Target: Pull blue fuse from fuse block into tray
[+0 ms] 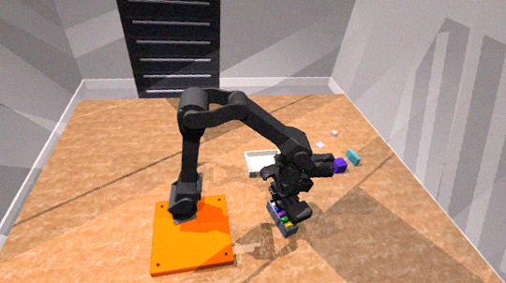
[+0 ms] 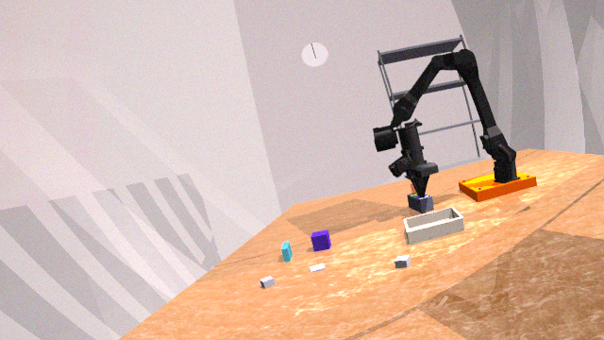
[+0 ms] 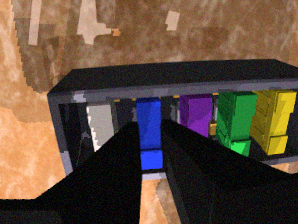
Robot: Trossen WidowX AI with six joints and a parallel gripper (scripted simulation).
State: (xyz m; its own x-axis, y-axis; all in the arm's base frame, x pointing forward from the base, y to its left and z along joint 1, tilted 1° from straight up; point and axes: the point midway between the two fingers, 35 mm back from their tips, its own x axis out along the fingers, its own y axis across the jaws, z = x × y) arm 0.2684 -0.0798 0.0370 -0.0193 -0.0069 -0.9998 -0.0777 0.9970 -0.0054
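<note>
Now: gripper tip 40 mm short of the pale tray, 200 mm to the right of it and 30 mm above it. Also, from my gripper tip: purple cube 300 mm ahead, 100 mm to the left, 20 mm below; blue fuse 10 mm below.
</note>
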